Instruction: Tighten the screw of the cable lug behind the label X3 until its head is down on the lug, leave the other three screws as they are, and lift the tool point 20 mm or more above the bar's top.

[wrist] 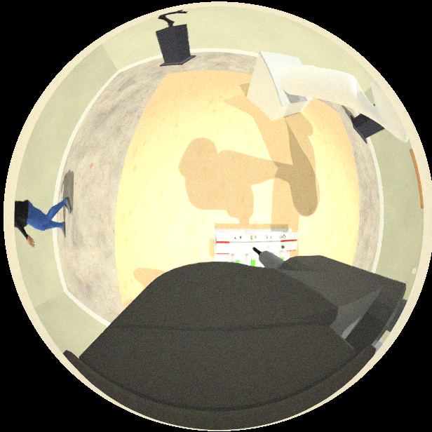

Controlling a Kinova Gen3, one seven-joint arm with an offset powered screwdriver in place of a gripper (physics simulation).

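Note:
The white terminal bar (220, 249) with red line marks lies on the table below the middle of the wrist view, partly hidden by the tool housing. Four small upside-down labels stand in a row along its far side; they are too small to read surely, so I cannot tell which is X3. My screwdriver (255, 249) reaches in from the lower right; its dark tip appears at the second position from the left, in front of the second label (253, 237). Whether the tip touches a screw, and how high that screw's head stands, cannot be told. A dark screw spot (282, 246) shows at the rightmost position. The tool has no fingers.
Green parts (253, 262) show at the bar's near side, beside the dark tool housing (215, 320). The wooden table (155, 200) carries the arm's shadows. The white arm (320, 82) and its base stand at the upper right. A dark pedestal (173, 44) and a walking person (42, 217) are farther off.

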